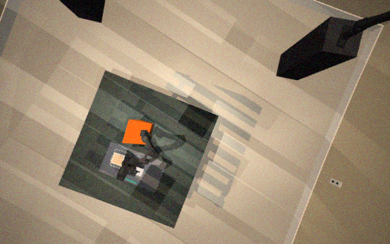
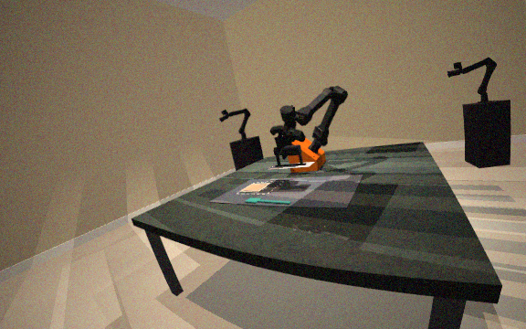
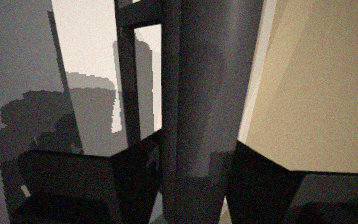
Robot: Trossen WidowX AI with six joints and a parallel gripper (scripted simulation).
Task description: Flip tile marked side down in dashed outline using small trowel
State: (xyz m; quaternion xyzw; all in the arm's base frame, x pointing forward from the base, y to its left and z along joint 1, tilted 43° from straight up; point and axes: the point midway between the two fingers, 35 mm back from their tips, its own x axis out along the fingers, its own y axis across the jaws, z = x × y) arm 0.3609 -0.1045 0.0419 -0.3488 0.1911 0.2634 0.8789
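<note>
Right now my gripper tip is 140 mm above the teal trowel, 130 mm short of it and 60 mm to the left of it. Also, from my gripper tip: grey mat 170 mm below, 20 mm to the right; tile 190 mm to the right, 140 mm below, 50 mm behind; grey trowel 20 mm behind, 10 mm below.
</note>
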